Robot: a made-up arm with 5 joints.
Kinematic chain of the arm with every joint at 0, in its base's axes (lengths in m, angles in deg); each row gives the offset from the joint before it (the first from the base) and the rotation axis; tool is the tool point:
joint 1: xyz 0 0 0.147 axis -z
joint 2: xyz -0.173 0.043 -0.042 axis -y
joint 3: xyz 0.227 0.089 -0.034 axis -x
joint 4: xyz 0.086 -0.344 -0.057 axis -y
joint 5: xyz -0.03 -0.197 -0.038 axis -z
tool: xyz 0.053 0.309 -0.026
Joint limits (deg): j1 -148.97..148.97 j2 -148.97..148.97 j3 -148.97..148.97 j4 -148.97..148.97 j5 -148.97..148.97
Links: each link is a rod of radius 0.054 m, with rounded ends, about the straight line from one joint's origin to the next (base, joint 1, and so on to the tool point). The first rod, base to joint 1, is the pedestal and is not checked.
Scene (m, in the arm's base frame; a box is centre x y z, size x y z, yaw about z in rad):
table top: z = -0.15
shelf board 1: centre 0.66 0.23 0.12 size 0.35 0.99 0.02 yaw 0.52
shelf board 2: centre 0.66 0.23 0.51 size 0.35 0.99 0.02 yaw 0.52
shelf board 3: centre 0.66 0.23 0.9 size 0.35 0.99 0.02 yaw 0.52
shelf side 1: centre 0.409 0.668 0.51 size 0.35 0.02 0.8 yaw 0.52
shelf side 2: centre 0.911 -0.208 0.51 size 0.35 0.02 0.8 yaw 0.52
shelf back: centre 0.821 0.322 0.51 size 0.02 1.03 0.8 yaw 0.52
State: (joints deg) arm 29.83 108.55 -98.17 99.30 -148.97
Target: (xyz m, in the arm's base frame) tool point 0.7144 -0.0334 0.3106
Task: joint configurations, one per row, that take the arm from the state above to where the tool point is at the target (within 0.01 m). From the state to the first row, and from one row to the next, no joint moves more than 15 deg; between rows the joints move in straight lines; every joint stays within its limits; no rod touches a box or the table.
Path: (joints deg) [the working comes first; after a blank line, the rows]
Joints at the target: 27.34 84.49 -74.33 72.73 -128.52
Straight joint move there: touches shelf board 2.

1: 27.03 113.38 -86.22 90.55 -135.61
2: 24.23 118.22 -74.28 81.79 -122.25
3: 21.43 123.05 -62.33 73.04 -108.89
4: 25.52 109.40 -55.98 61.30 -103.51
5: 29.62 95.75 -49.63 49.56 -98.14
6: 28.86 92.00 -57.86 57.28 -108.26
7: 28.10 88.24 -66.09 65.00 -118.39
8: 27.34 84.49 -74.33 72.73 -128.52

